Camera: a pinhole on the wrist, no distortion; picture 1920 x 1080 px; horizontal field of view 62.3 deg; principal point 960.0 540.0 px. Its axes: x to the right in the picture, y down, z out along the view. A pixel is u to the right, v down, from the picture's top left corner.
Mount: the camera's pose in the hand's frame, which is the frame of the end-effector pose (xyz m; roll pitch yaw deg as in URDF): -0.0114 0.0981 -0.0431 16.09 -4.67 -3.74
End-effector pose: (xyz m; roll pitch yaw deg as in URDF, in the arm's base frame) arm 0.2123 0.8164 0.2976 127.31 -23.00 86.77
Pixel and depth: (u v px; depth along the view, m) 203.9 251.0 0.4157
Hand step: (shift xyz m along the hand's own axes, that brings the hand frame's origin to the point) -0.2512 -0.0745 0.3180
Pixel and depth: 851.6 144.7 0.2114
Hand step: -0.0482 -0.0089 0.1436
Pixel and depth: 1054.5 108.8 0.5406
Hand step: -0.0373 -0.1917 0.4367
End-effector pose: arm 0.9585 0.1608 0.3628 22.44 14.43 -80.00
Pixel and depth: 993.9 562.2 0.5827
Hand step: -0.0547 -0.0531 0.5182
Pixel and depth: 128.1 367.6 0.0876
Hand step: -0.0658 0.0682 0.0344
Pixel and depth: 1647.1 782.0 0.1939
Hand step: 0.0546 0.0684 0.1576
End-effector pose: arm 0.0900 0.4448 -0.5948 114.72 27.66 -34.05
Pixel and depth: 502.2 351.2 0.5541
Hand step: -0.2262 -0.1052 0.4563
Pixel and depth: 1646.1 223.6 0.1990
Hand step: 0.0534 0.0004 0.1435
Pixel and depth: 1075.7 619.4 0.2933
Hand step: -0.0178 0.0312 0.2436
